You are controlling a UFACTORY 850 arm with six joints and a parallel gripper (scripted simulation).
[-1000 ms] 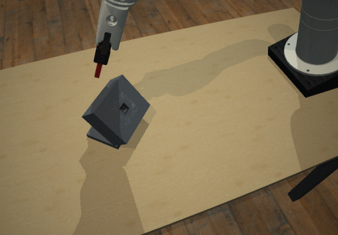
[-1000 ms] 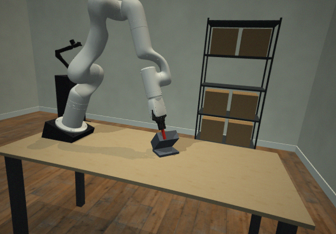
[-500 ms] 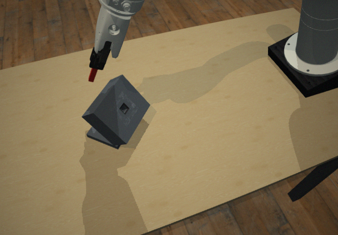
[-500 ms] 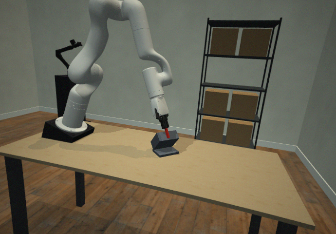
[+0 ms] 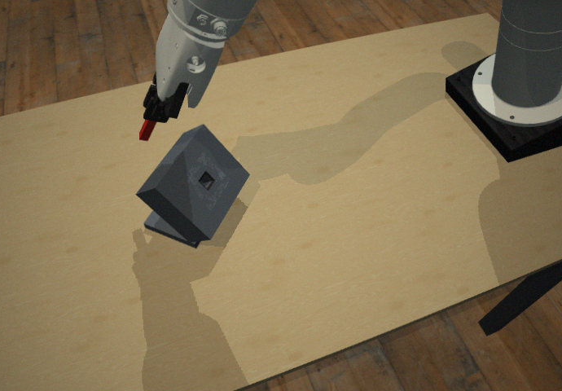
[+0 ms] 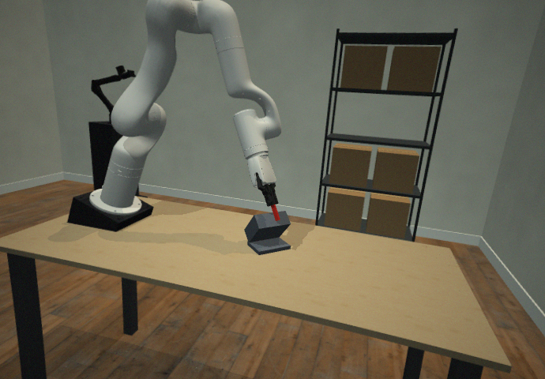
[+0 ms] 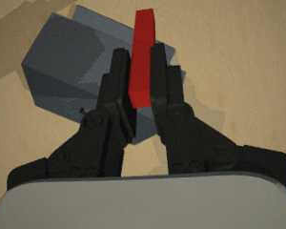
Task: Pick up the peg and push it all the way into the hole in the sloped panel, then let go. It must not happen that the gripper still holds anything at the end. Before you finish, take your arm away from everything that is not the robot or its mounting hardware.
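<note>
The grey base is 19 cm below my hand, 3 cm to the left of it and 1 cm behind it. Also, from my hand: red peg: 3 cm below, 2 cm ahead, 1 cm to the right.
</note>
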